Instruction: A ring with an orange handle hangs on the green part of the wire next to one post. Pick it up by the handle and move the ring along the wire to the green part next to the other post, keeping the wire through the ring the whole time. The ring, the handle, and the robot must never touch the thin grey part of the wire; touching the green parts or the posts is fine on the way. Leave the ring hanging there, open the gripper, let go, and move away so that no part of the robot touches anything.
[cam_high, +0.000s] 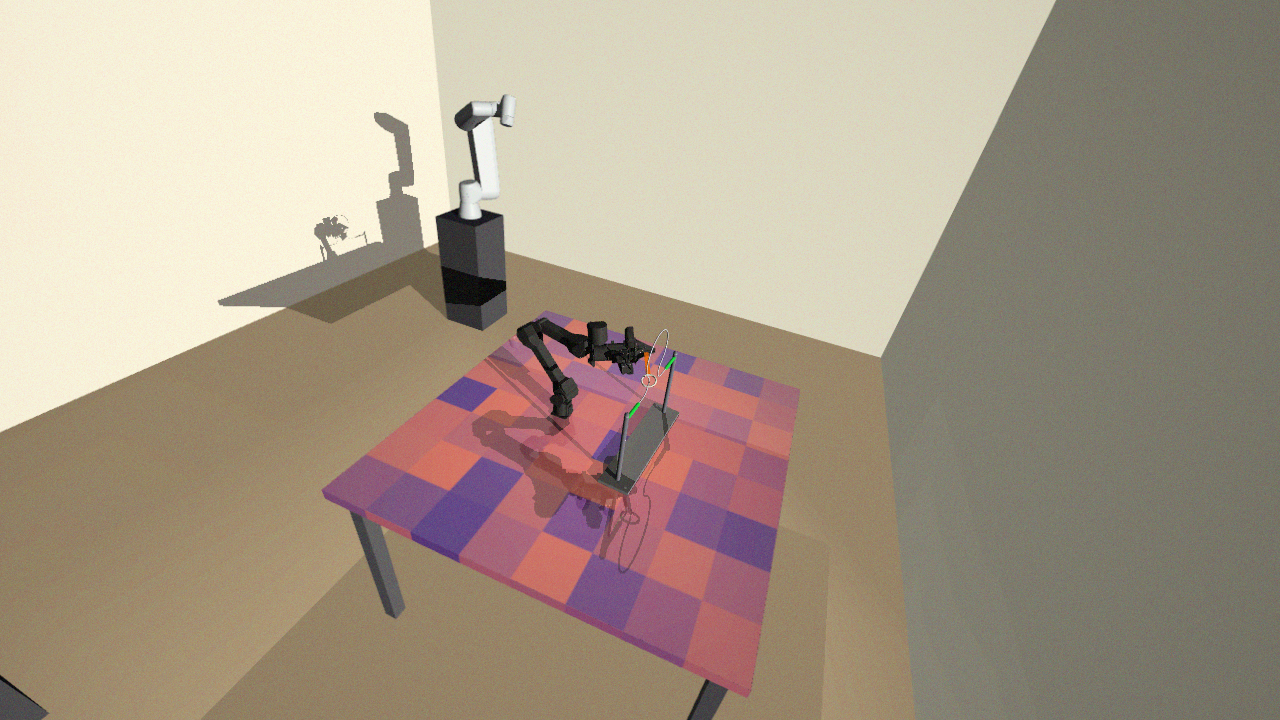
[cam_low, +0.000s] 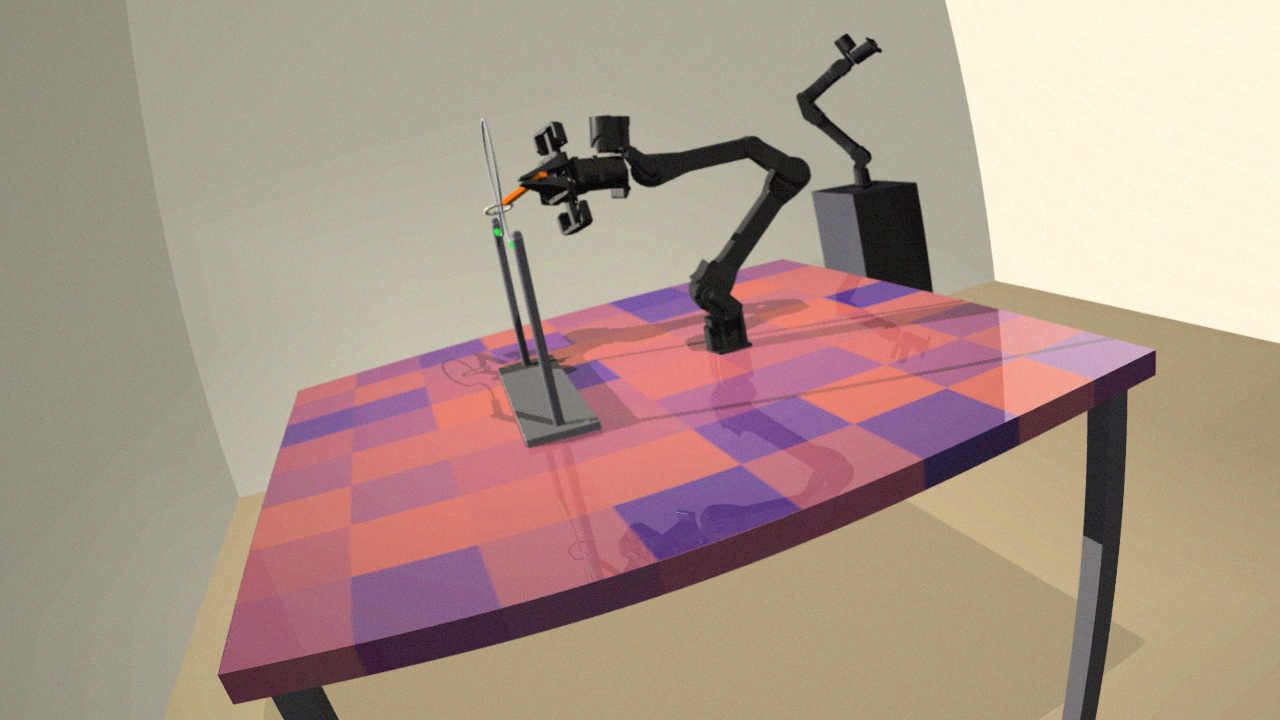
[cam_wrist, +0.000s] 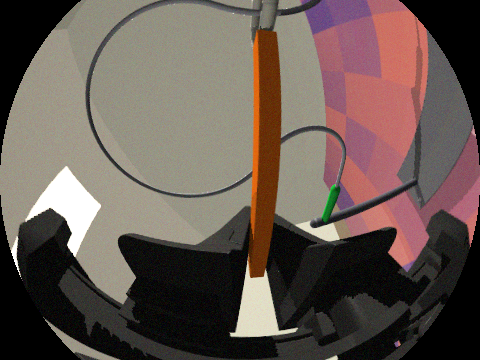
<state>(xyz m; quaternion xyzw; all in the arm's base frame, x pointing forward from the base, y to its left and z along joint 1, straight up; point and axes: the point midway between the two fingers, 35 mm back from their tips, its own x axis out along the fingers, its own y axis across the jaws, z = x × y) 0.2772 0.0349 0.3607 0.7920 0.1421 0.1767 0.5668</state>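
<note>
Now: gripper tip 10 mm short of the ring with orange handle, 80 mm to the left of it and 30 mm above it.
</note>
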